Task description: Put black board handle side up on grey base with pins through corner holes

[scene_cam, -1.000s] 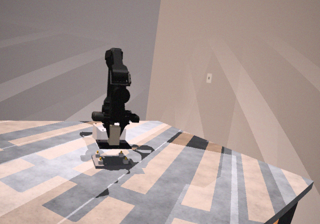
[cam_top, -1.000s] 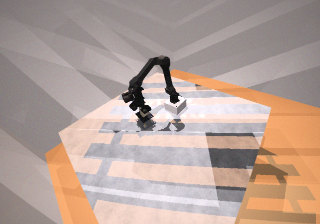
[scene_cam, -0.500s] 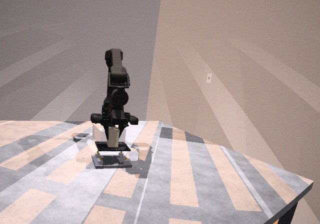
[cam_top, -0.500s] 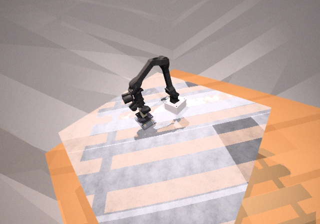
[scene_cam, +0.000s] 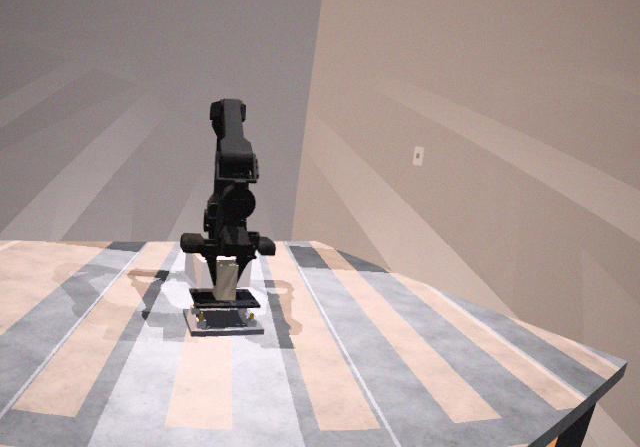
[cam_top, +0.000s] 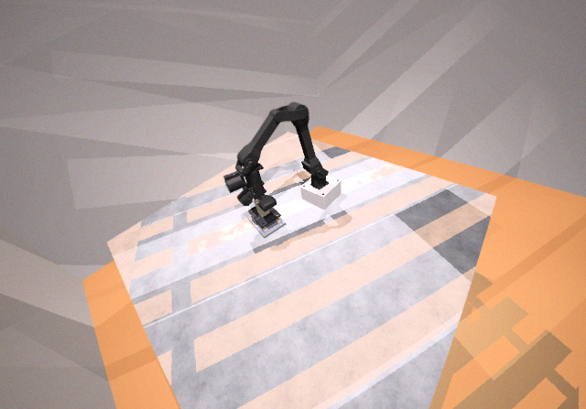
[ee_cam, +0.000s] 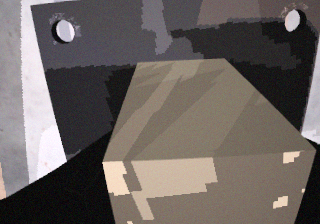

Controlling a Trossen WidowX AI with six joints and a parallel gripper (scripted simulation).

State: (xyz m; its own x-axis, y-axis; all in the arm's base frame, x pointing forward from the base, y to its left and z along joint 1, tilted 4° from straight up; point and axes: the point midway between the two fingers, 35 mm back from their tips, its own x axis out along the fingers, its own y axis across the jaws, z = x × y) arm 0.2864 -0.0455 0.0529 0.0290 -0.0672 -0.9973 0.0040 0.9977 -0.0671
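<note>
My gripper tip is now 8 cm above the grey base. Also, from my gripper tip: black board (1 cm below).
</note>
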